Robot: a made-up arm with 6 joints.
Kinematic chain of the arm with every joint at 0, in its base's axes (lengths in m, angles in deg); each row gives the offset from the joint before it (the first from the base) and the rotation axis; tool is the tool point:
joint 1: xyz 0 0 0.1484 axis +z
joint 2: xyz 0 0 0 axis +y
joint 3: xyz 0 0 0.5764 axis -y
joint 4: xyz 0 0 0 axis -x
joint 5: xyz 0.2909 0 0 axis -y
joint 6: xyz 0 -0.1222 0 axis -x
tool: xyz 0 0 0
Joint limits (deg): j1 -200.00..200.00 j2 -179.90..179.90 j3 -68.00..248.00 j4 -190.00..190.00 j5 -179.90..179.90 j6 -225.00..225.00
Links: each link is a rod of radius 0.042 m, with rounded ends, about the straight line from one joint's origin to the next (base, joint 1, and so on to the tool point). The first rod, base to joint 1, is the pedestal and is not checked.
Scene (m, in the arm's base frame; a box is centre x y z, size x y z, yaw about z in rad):
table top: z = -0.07
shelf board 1: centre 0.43 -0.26 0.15 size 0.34 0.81 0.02 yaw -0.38
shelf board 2: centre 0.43 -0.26 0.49 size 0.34 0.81 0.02 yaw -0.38
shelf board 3: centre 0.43 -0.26 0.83 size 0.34 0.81 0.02 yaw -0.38
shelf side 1: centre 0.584 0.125 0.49 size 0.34 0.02 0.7 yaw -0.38
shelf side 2: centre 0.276 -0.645 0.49 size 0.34 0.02 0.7 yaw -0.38
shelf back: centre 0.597 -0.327 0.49 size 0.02 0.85 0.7 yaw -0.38
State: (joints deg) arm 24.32 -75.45 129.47 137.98 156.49 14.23
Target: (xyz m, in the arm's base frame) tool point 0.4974 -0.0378 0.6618
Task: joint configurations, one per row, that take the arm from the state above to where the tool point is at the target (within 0.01 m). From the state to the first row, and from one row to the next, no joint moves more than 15 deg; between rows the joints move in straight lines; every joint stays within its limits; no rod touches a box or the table.
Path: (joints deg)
1: 20.53 -68.64 115.05 143.18 156.49 14.23
2: 16.74 -61.83 100.63 148.38 156.49 14.23
3: 12.96 -55.02 86.22 153.59 156.49 14.23
4: 9.17 -48.21 71.80 158.79 156.49 14.23
5: 5.38 -41.40 57.38 163.99 156.49 14.23
6: 1.59 -34.60 42.96 169.19 156.49 14.23
7: -2.19 -27.79 28.55 174.39 156.49 14.23
8: -5.98 -20.98 14.13 179.60 156.49 14.23
9: -9.77 -14.17 -0.29 184.80 156.49 14.23
10: -13.56 -7.36 -14.71 190.00 156.49 14.23
11: -15.19 1.65 -4.32 188.70 156.49 14.23
12: -16.82 10.67 6.06 187.39 156.49 14.23
13: -18.44 19.68 16.45 186.09 156.49 14.23

